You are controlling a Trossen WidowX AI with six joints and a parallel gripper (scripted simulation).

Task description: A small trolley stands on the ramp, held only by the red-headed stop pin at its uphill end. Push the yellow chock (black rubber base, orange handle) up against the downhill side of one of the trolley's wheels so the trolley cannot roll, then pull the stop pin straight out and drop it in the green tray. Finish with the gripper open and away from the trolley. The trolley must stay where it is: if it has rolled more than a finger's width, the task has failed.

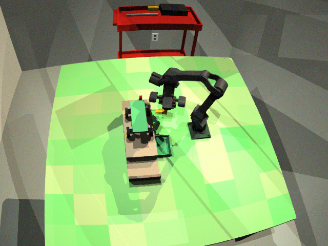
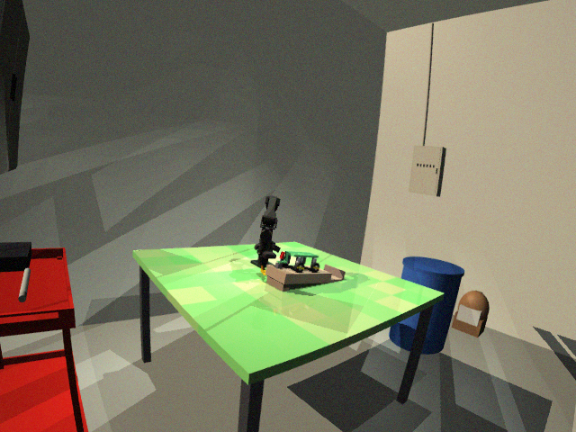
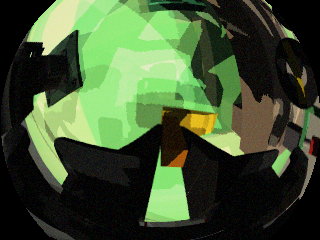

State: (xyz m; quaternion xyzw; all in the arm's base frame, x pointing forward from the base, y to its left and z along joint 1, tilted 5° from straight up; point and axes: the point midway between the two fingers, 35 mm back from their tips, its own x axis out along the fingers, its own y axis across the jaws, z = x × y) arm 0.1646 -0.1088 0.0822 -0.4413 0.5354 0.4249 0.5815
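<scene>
My gripper tip is now 30 mm short of the green tray, 200 mm to the right of it and 60 mm above it. From my gripper tip the other things lie so: yellow chock: 20 mm ahead, 10 mm below; then brown ramp: 160 mm ahead, 120 mm to the left; then red-headed stop pin: 140 mm ahead, 80 mm above.
</scene>
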